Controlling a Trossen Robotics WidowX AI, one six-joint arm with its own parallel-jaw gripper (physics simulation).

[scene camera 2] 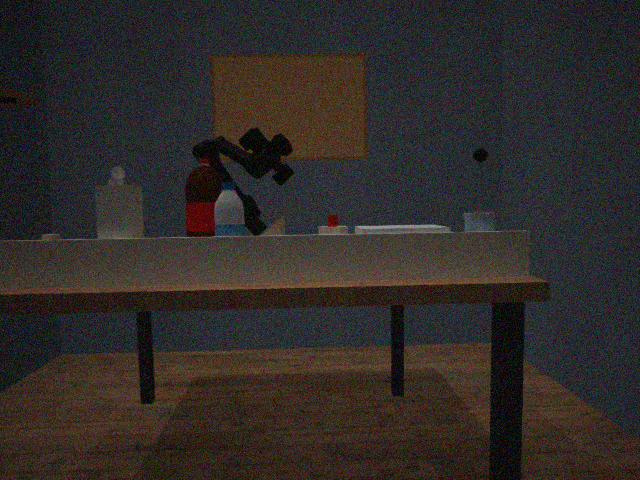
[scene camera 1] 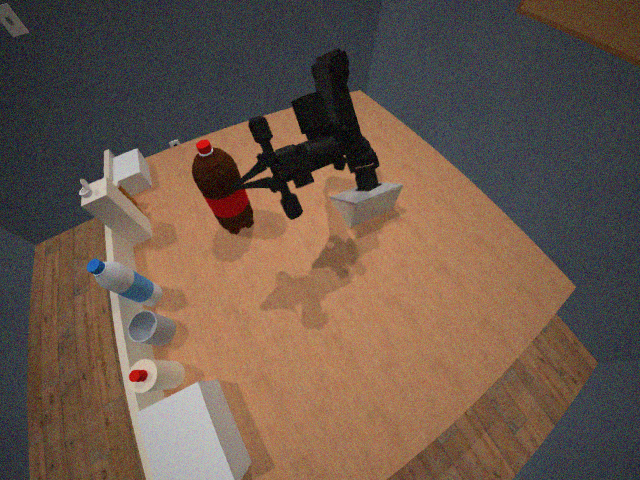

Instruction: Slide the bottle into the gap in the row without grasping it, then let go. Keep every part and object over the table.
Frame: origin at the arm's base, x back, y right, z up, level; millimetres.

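Seen in the pictures: gripper, fingertip midpoint: point(scene camera 2: 263, 156) point(scene camera 1: 232, 188); arm's base, link origin: point(scene camera 2: 262, 233) point(scene camera 1: 368, 187).
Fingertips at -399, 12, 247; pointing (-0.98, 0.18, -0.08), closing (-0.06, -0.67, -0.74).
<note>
Offsets run from my fingertips to a thing's top centre, as dx, dy, dz.
A large dark-brown bottle {+5, +167, -4} point(scene camera 1: 212, 170) point(scene camera 2: 200, 217) with a red cap and red label stands upright, out in front of the row. The row has a pale carton {-289, +331, -49} point(scene camera 1: 121, 209) point(scene camera 2: 119, 211), then a wide gap, then a blue-capped bottle {-323, +94, -88} point(scene camera 1: 121, 277) point(scene camera 2: 229, 206), a grey cup {-333, -18, -219} point(scene camera 1: 162, 329) and a cream jar {-352, -132, -164} point(scene camera 1: 168, 374). My gripper point(scene camera 1: 239, 184) is shut and empty, its fingertips together at the brown bottle's side facing the arm, in scene camera 1. Whether they touch it I cannot tell. In scene camera 2 the fingertips cannot be made out.
A low cream wall point(scene camera 1: 119, 325) point(scene camera 2: 310, 260) runs behind the row. A large white box {-338, -294, -194} point(scene camera 1: 186, 434) stands at the row's near end, and a small white box {-238, +603, -224} point(scene camera 1: 131, 170) near the carton. A grey wedge-shaped block point(scene camera 1: 369, 204) stands by the arm's base.
</note>
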